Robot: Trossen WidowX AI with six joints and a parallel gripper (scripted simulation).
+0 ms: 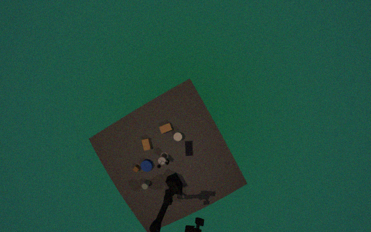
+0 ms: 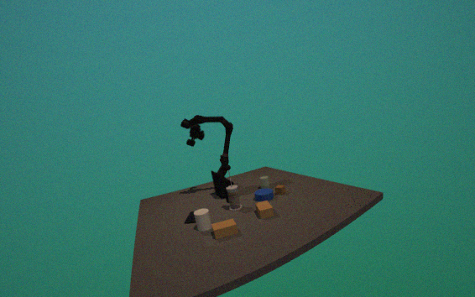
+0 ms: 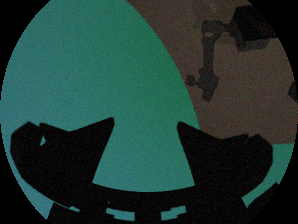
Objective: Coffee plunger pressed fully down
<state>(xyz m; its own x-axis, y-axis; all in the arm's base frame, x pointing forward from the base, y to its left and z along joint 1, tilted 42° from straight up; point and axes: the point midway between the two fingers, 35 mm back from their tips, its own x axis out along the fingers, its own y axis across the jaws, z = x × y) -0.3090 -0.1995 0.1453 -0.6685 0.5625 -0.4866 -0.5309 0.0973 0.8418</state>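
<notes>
My gripper tip is now 570 mm short of the coffee press, 280 mm above it and 20 mm to the left of it. Also, from my gripper tip: white cylinder: 670 mm ahead, 360 mm below, 260 mm to the right; then flat dark block: 500 mm ahead, 410 mm below, 270 mm to the right; then orange piece: 650 mm ahead, 380 mm below, 300 mm to the left.
</notes>
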